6 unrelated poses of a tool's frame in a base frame.
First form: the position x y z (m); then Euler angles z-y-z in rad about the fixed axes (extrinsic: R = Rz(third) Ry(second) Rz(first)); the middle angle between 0 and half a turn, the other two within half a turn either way.
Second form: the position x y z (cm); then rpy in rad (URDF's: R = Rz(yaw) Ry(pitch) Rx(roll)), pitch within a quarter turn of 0, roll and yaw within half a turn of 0. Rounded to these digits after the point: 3 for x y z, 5 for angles.
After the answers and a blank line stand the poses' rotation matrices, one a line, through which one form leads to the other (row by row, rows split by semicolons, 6 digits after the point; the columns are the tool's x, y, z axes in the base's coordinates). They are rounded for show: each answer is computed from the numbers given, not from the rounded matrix.
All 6 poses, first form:
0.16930 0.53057 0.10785 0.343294 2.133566 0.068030
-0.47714 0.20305 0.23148 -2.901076 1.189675 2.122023
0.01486 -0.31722 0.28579 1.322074 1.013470 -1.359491
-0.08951 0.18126 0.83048 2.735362 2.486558 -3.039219
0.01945 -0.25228 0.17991 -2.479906 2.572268 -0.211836
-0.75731 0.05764 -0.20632 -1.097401 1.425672 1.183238
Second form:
16.930 53.057 10.785 2.65144 0.92137 2.61934
-47.714 20.305 23.148 -0.53633 -1.12329 -0.43663
1.486 -31.722 28.579 0.99934 0.21046 0.07777
-8.951 18.126 83.048 2.84689 -0.59391 -2.54221
1.945 -25.228 17.991 -2.76691 -0.43929 -0.95811
-75.731 5.764 -20.632 -1.40804 0.46802 -0.31361

-0.524118 0.115155 0.843824; 0.301660 0.951680 0.057494; -0.796430 0.284682 -0.533531
0.392123 0.780957 -0.486154; -0.182991 0.584136 0.790759; 0.901529 -0.221113 0.371962
0.974978 0.133171 0.177997; 0.075976 0.552871 -0.829796; -0.208914 0.822557 0.528919
-0.684291 -0.405602 -0.605997; -0.467528 0.881783 -0.062256; 0.559609 0.240720 -0.793027
0.520466 -0.671842 0.527013; -0.740430 -0.662508 -0.113341; 0.425298 -0.331227 -0.842265
0.848934 -0.373454 0.373956; -0.275324 0.291467 0.916102; -0.451118 -0.880669 0.144615

